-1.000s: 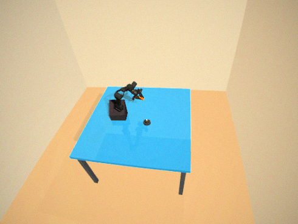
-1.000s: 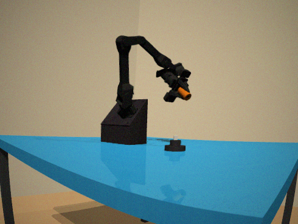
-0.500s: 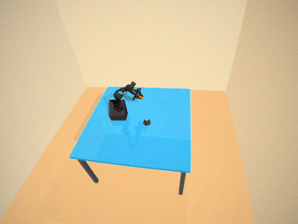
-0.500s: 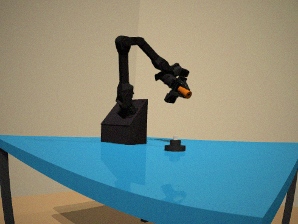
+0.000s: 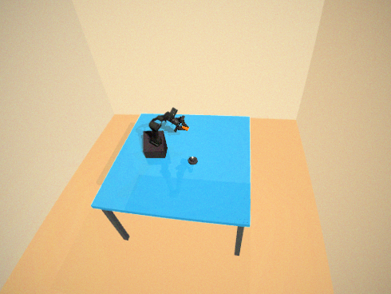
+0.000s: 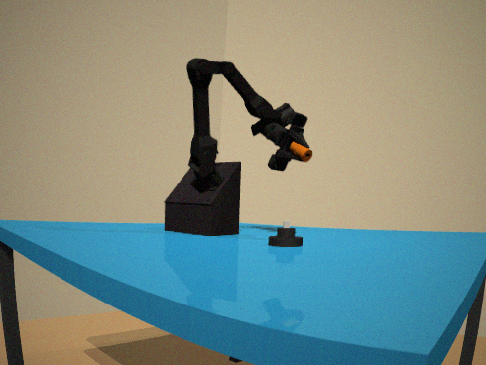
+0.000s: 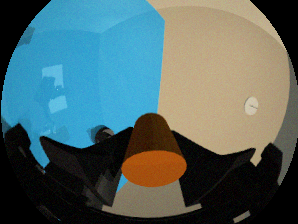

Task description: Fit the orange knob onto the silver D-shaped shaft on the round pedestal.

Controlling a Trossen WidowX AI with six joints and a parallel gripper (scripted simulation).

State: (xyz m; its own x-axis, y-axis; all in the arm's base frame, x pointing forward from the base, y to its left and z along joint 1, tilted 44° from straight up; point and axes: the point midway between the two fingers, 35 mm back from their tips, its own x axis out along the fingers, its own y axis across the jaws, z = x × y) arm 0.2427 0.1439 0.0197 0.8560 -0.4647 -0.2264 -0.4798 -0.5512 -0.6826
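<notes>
Now: the round pedestal 210 mm below my gripper tip, 180 mm to the right of it and 50 mm ahead of it. From my gripper tip the other things lie so: orange knob (30 mm behind, 20 mm above, 10 mm to the left).
</notes>
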